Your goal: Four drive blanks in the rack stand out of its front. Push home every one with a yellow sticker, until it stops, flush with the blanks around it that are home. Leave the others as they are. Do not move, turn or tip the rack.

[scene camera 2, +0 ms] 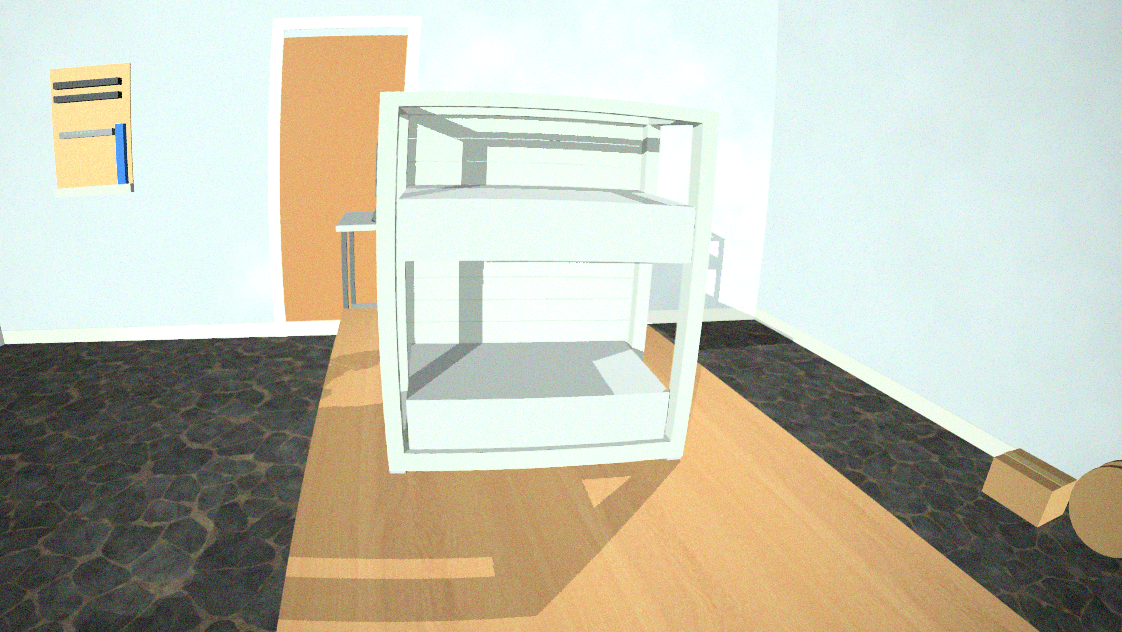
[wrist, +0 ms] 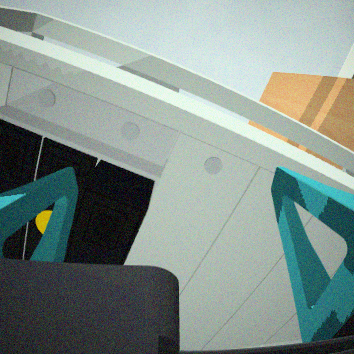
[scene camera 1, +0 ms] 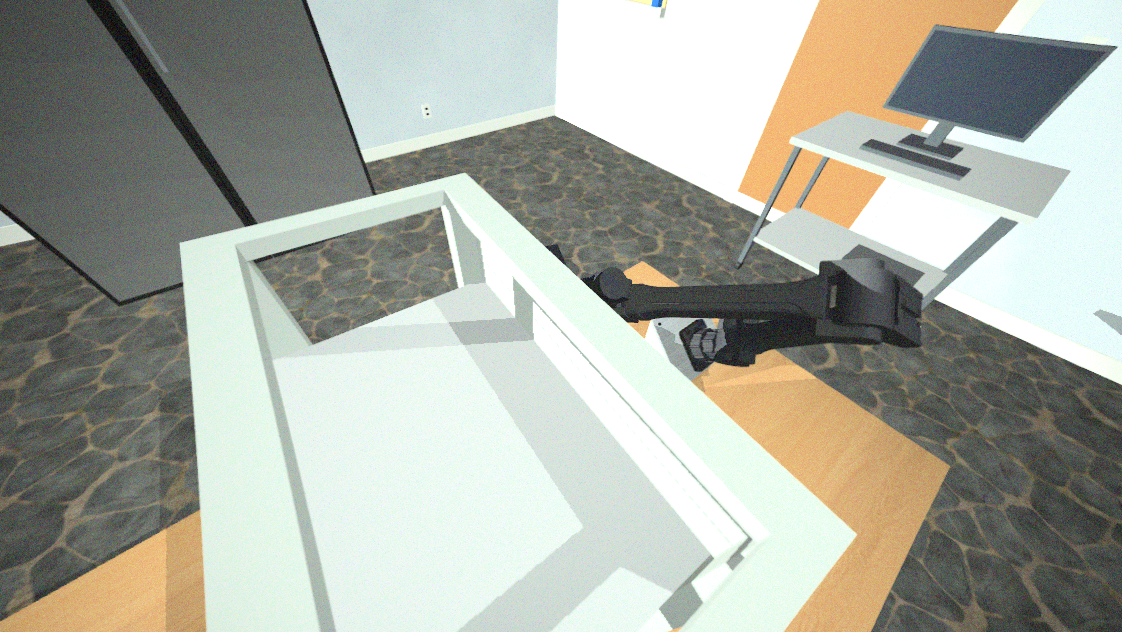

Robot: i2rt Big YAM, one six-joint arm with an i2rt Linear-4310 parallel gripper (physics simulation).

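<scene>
The rack (scene camera 1: 518,227) (scene camera 2: 390,282) (wrist: 200,112) is pale and upright; scene camera 2 sees it from its open side, and its blanks' faces do not show there. In the wrist view, dark blanks (wrist: 112,200) lie at the left, beside plain light-grey front panels (wrist: 220,220). A yellow sticker (wrist: 44,221) on a dark blank shows through the opening in the left finger. How far each blank stands out cannot be told. My gripper (wrist: 174,177) is open and empty, its teal fingers wide apart in front of the rack's face. In scene camera 1 the fingers are hidden behind the rack's top rail.
The black arm (scene camera 1: 722,302) reaches in from the right, beyond the rack's top rail. The rack stands on a wooden table (scene camera 1: 832,439) (scene camera 2: 753,533). A desk with a monitor (scene camera 1: 997,82) stands behind the arm. Cardboard boxes (scene camera 2: 1020,486) lie on the floor at the right.
</scene>
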